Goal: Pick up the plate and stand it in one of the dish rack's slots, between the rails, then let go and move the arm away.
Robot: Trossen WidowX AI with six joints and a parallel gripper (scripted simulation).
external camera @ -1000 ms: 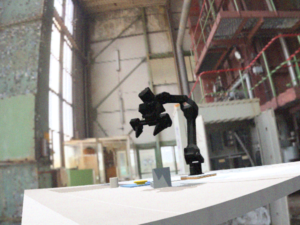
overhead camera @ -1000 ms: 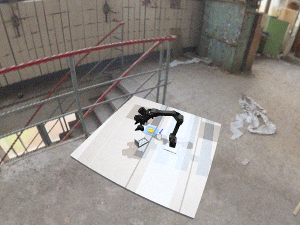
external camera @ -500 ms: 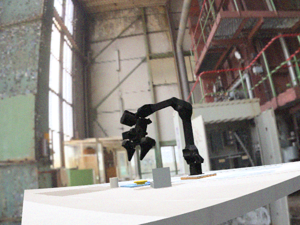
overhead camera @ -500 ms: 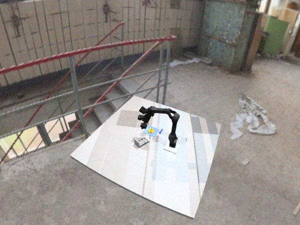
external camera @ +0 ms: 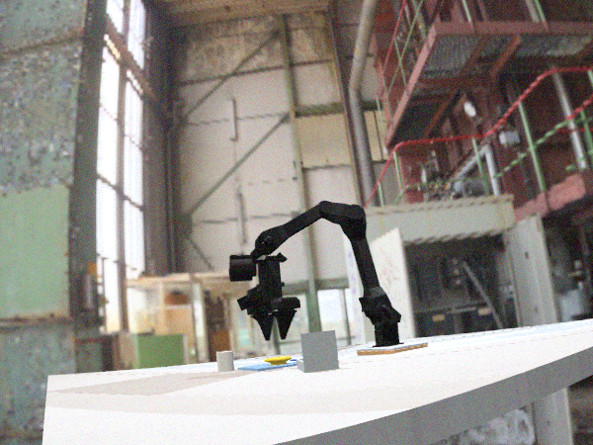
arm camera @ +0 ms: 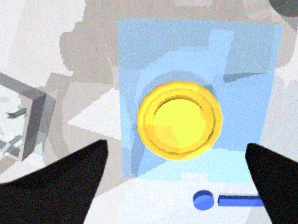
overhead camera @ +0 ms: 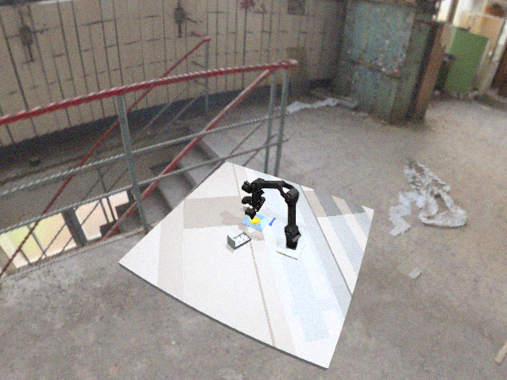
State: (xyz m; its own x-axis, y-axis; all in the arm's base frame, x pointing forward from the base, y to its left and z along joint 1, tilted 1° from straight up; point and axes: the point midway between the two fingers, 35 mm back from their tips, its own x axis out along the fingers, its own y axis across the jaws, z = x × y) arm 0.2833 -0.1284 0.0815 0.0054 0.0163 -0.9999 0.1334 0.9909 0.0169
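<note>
The yellow plate is 1 cm behind my gripper tip and 5 cm below it. From my gripper tip the other things lie so: pale cylinder (9 cm ahead, 11 cm to the right, 4 cm below); grey dish rack (3 cm ahead, 19 cm to the left, 4 cm below); blue mat (2 cm to the right, 7 cm below).
</note>
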